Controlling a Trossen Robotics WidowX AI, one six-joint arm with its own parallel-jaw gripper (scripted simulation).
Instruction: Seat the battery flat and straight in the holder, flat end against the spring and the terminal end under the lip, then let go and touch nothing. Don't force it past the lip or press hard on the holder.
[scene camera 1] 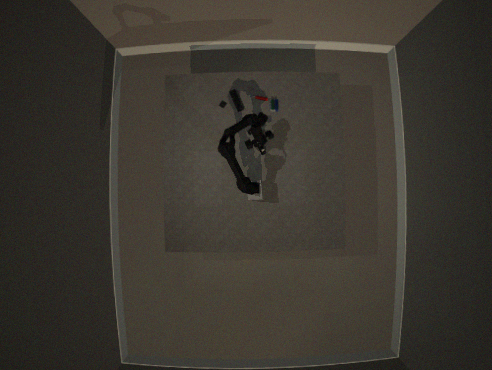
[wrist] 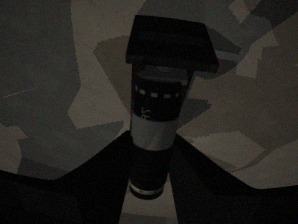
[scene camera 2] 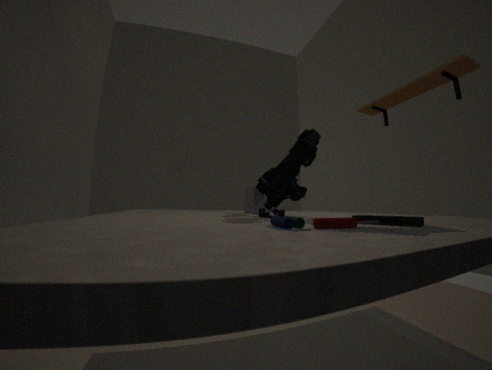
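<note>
My own gripper point(scene camera 2: 270, 209) is there for me to see, and the wrist view shows me the gripper point(wrist: 151, 139) too.
</note>
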